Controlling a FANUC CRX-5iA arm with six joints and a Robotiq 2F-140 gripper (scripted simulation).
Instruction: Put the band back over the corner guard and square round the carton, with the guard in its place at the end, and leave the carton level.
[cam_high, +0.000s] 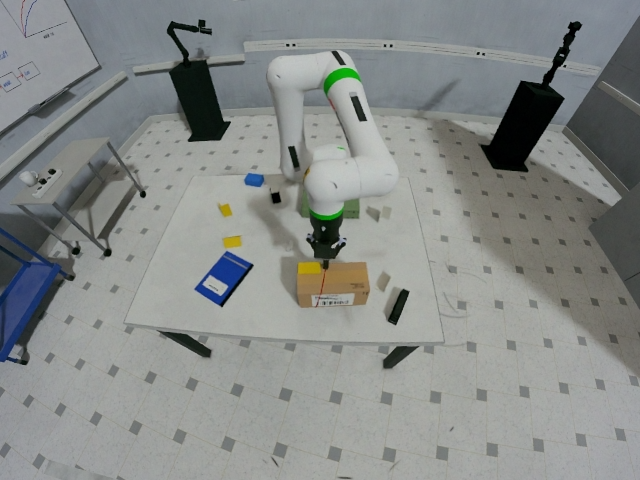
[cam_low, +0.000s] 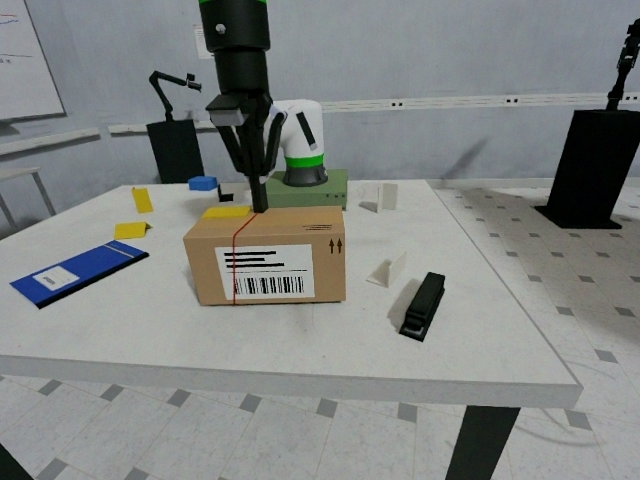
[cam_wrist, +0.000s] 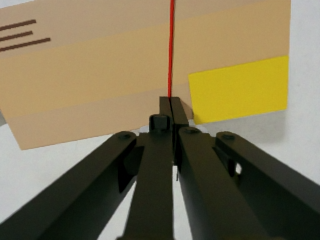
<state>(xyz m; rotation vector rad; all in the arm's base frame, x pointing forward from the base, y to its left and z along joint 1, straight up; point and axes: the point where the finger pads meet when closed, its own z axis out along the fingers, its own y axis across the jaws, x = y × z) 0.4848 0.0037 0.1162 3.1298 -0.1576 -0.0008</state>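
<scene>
Now: the yellow corner guard 6 cm to the right of my hand and 4 cm below it. From my hand the other things lie so: black block: 9 cm ahead, 28 cm to the left, 15 cm below; brown carton: 4 cm ahead, 3 cm to the left, 10 cm below; white guard: 1 cm behind, 24 cm to the left, 16 cm below.
</scene>
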